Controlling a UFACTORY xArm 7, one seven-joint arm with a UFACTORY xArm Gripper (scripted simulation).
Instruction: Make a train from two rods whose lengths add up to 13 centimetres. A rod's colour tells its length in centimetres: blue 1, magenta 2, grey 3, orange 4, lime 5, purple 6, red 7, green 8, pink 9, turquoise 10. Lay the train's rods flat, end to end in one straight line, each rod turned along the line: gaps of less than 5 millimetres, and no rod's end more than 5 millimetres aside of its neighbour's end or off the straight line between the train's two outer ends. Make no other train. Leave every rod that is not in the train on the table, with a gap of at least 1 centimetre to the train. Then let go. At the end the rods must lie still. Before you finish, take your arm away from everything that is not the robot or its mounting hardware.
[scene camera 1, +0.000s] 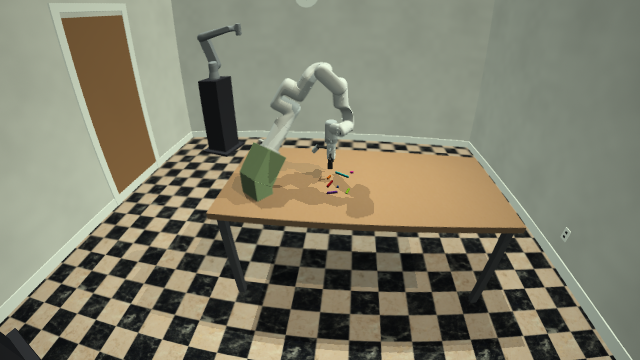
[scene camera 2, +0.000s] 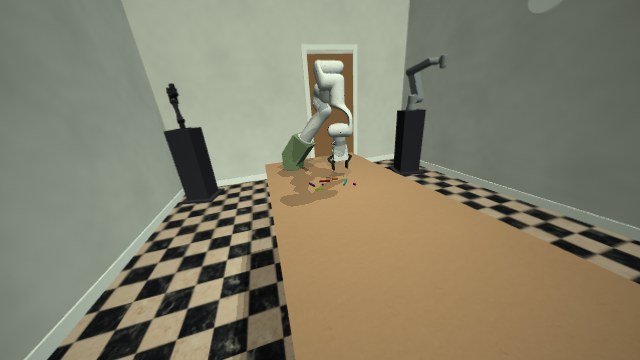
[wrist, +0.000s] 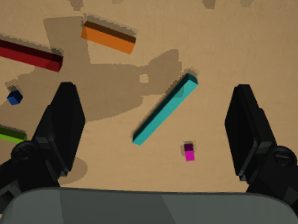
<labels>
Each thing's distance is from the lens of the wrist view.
my gripper (wrist: 154, 102): 13 cm
turquoise rod (wrist: 189, 82): 20 cm
</labels>
